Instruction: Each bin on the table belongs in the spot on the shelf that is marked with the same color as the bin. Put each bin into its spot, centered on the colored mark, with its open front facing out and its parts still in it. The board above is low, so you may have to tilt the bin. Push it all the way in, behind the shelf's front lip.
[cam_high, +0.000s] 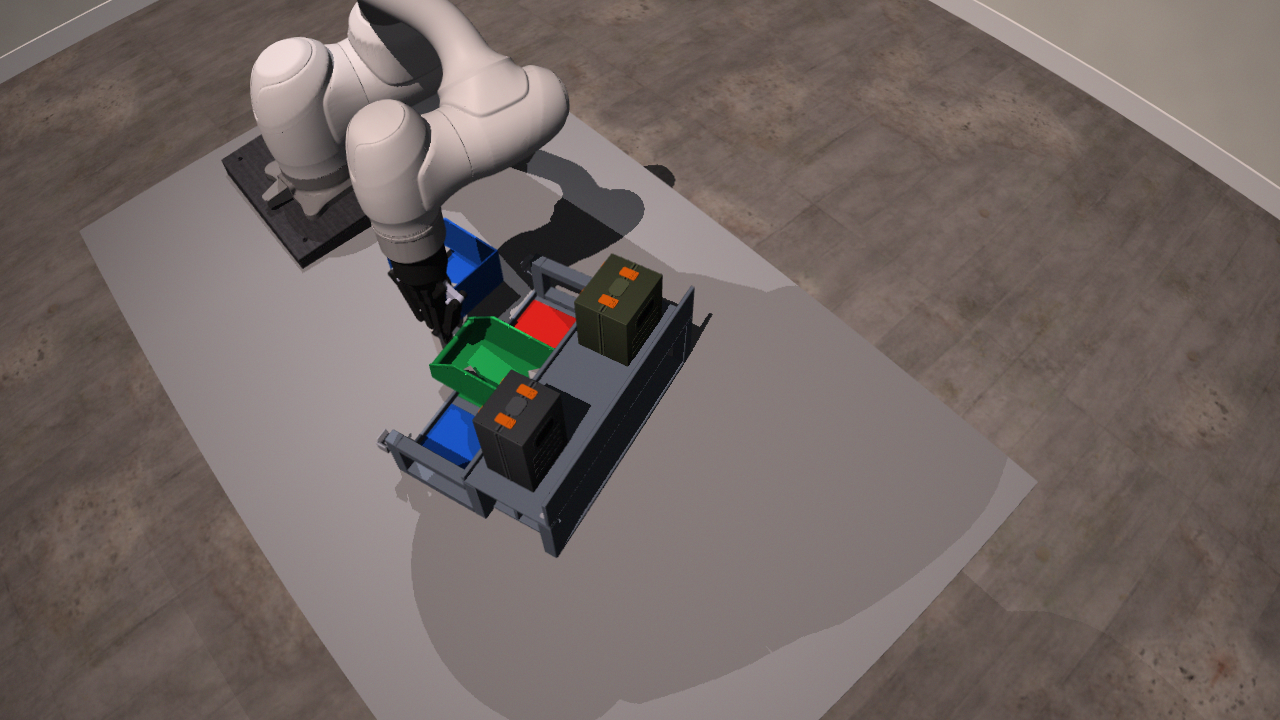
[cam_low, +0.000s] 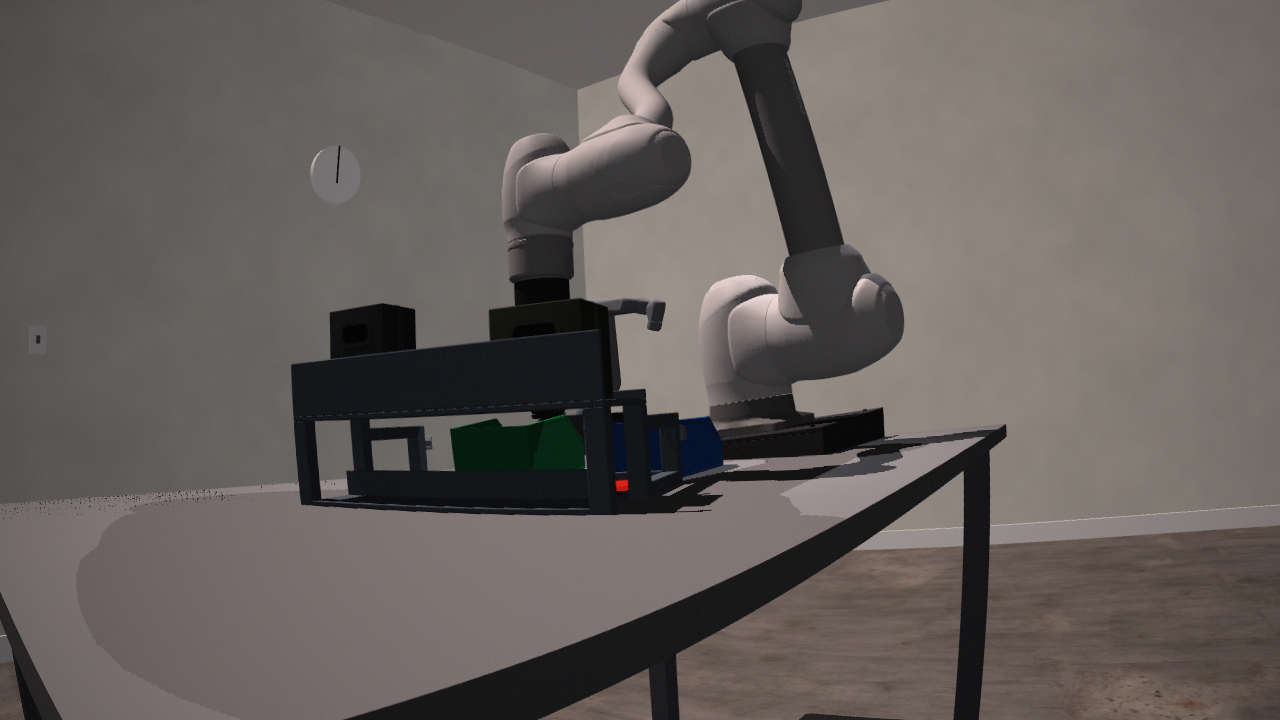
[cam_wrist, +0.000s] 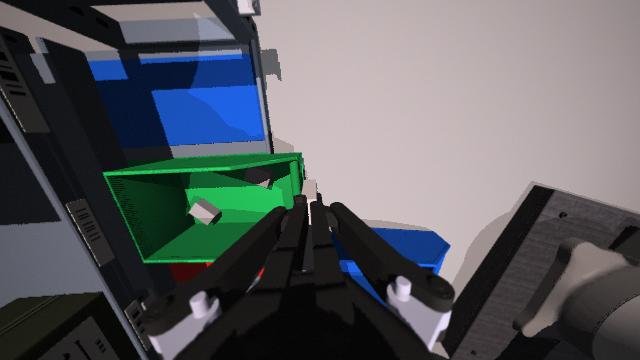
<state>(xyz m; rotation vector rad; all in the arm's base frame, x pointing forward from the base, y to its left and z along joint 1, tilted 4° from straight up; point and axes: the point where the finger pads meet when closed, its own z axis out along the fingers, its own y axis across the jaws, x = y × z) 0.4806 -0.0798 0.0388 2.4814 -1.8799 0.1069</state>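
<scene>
Right now my hand is 9 cm short of the green bin and 3 cm to the right of it. From my hand the other things lie so: olive case (20 cm ahead, 17 cm to the left, 10 cm above); then black case (26 cm ahead, 5 cm to the right, 11 cm above); then blue bin (14 cm behind, 10 cm to the left, 2 cm below).
</scene>
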